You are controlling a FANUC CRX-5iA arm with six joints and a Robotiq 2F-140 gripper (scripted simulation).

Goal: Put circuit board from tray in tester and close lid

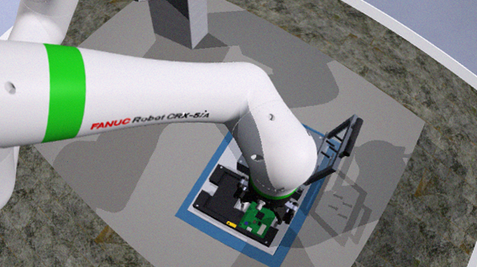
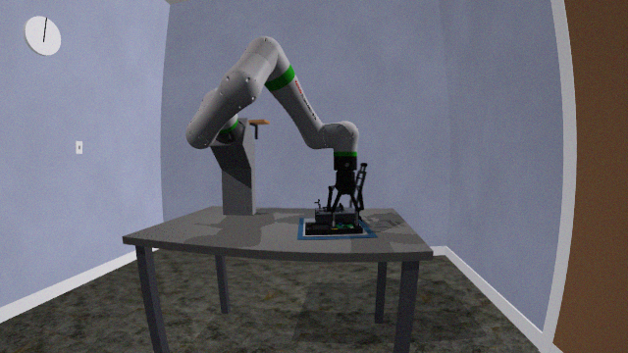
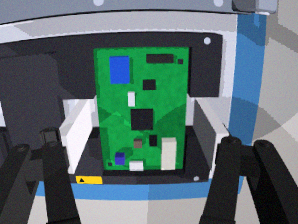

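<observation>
My hand is 20 mm above the green circuit board. From my hand the other things lie so: black latch hook 200 mm to the left, 140 mm behind, 50 mm above; then lid 180 mm to the left, 140 mm above, 50 mm ahead.
</observation>
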